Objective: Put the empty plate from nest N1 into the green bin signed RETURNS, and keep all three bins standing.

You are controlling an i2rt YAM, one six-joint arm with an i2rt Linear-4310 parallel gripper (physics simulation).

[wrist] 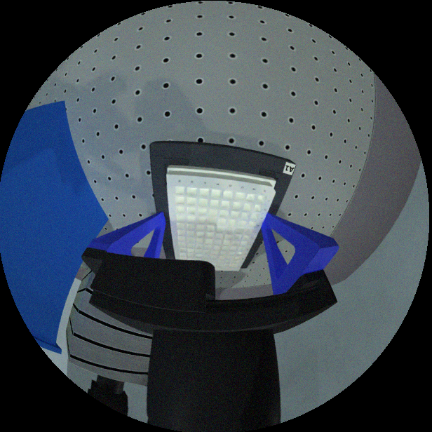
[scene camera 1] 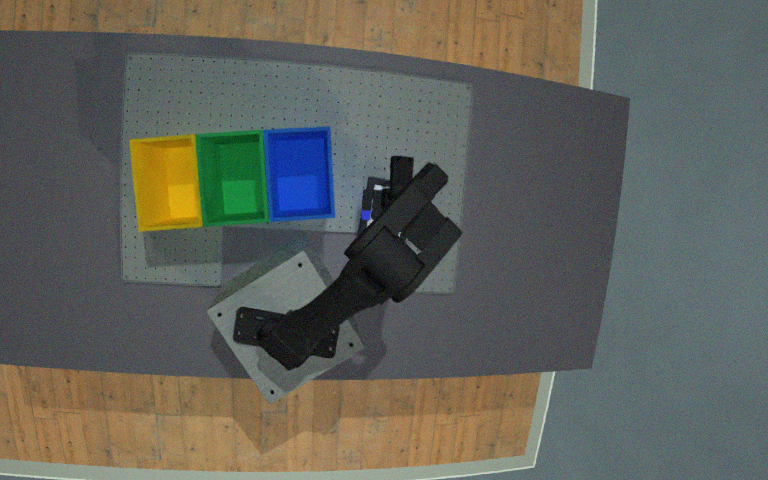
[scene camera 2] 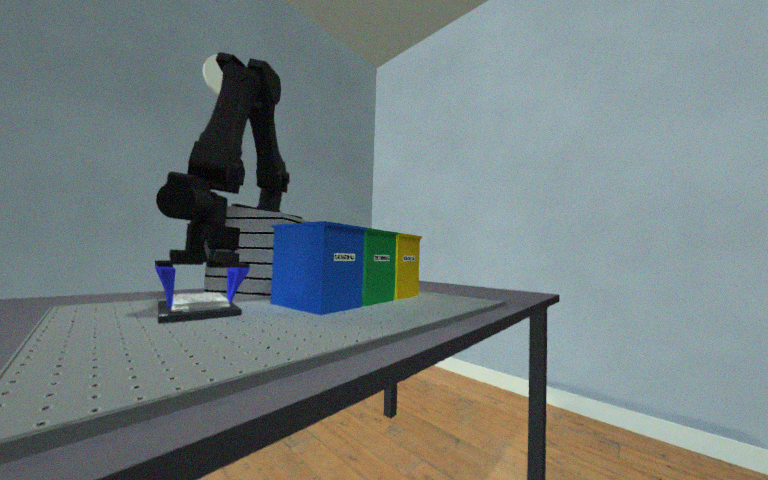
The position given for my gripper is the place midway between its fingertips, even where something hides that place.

Note:
I see my gripper (scene camera 2: 201, 304), a blue bin (scene camera 2: 317, 267), a green bin (scene camera 1: 231, 165), a yellow bin (scene camera 1: 165, 170) and a white plate (scene camera 2: 191, 302).
The blue bin is seen too in the wrist view (wrist: 57, 214) and in scene camera 1 (scene camera 1: 299, 174). The yellow bin shows as well in scene camera 2 (scene camera 2: 407, 246). The white plate shows as well in the wrist view (wrist: 215, 214).

